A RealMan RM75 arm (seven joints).
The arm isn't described. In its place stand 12 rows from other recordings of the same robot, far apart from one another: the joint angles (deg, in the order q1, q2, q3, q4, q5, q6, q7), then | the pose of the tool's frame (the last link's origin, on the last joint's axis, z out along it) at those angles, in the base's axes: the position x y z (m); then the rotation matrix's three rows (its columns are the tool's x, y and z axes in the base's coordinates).
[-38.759 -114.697 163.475 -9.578 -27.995 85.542 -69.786] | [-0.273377, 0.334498, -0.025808], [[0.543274, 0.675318, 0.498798], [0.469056, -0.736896, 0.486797], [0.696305, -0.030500, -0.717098]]
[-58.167 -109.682 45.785 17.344 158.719 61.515 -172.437] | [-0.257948, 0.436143, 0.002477], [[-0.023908, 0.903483, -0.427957], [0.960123, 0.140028, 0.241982], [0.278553, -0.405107, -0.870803]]
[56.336 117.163 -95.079 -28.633 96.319 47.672 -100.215] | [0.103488, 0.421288, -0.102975], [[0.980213, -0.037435, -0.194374], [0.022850, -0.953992, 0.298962], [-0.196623, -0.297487, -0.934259]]
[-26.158 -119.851 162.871 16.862 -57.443 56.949 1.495] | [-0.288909, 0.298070, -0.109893], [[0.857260, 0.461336, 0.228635], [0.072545, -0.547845, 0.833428], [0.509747, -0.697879, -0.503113]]
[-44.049 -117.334 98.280 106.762 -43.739 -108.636 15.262] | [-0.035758, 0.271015, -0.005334], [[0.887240, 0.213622, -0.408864], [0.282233, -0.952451, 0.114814], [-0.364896, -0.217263, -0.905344]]
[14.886 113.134 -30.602 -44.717 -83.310 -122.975 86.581] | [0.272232, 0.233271, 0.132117], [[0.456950, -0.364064, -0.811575], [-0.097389, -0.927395, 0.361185], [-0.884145, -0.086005, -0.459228]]
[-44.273 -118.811 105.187 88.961 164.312 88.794 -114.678] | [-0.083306, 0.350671, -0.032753], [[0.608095, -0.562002, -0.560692], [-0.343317, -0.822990, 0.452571], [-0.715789, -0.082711, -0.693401]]
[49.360 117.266 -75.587 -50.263 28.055 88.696 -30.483] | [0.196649, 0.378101, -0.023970], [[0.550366, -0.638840, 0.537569], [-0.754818, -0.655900, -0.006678], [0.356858, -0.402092, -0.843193]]
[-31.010 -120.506 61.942 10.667 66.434 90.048 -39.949] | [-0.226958, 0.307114, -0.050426], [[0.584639, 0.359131, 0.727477], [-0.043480, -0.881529, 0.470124], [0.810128, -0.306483, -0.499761]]
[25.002 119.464 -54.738 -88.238 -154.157 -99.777 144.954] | [0.253698, 0.321267, 0.096253], [[0.501321, -0.738120, 0.451504], [-0.864031, -0.399223, 0.306712], [-0.046139, -0.543875, -0.837897]]
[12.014 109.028 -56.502 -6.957 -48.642 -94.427 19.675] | [0.367881, 0.239920, 0.073164], [[0.778897, -0.458360, -0.428048], [0.245795, -0.404815, 0.880744], [-0.576978, -0.791221, -0.202647]]
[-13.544 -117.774 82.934 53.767 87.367 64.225 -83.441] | [-0.253237, 0.305458, -0.041065], [[0.833579, 0.461059, 0.304253], [0.315161, -0.849290, 0.423532], [0.453673, -0.257159, -0.853259]]
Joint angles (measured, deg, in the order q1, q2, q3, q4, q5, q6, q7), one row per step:
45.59 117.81 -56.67 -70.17 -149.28 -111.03 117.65
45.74 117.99 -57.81 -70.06 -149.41 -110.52 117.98
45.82 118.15 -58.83 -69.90 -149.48 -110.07 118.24
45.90 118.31 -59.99 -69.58 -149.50 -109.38 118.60
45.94 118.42 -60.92 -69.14 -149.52 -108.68 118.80
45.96 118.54 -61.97 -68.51 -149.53 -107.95 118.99
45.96 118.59 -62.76 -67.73 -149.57 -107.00 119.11
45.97 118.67 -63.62 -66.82 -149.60 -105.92 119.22
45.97 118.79 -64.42 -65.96 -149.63 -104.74 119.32
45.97 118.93 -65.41 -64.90 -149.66 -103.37 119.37
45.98 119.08 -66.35 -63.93 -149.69 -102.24 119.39
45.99 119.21 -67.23 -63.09 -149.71 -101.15 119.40
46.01 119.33 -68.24 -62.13 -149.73 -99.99 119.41
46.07 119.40 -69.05 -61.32 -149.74 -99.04 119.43
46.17 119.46 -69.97 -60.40 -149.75 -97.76 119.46
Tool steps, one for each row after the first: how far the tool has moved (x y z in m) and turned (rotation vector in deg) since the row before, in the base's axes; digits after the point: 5 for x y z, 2 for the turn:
-0.00178 0.00036 -0.00365 -0.29 -0.67 0.42
-0.00119 0.00003 -0.00344 -0.32 -0.55 0.33
-0.00105 0.00029 -0.00416 -0.26 -0.55 0.29
-0.00019 0.00034 -0.00365 -0.21 -0.43 0.20
0.00033 -0.00003 -0.00438 -0.38 -0.48 0.12
0.00125 0.00066 -0.00374 -0.08 -0.36 0.00
0.00141 0.00065 -0.00437 -0.11 -0.37 0.01
0.00129 0.00079 -0.00442 0.02 -0.29 0.06
0.00169 0.00068 -0.00537 -0.07 -0.38 0.11
0.00153 0.00015 -0.00507 -0.22 -0.38 0.11
0.00129 0.00026 -0.00453 -0.13 -0.36 0.18
0.00160 0.00010 -0.00494 -0.21 -0.45 0.19
0.00124 0.00022 -0.00385 -0.14 -0.38 0.17
0.00127 0.00083 -0.00427 0.04 -0.42 0.30

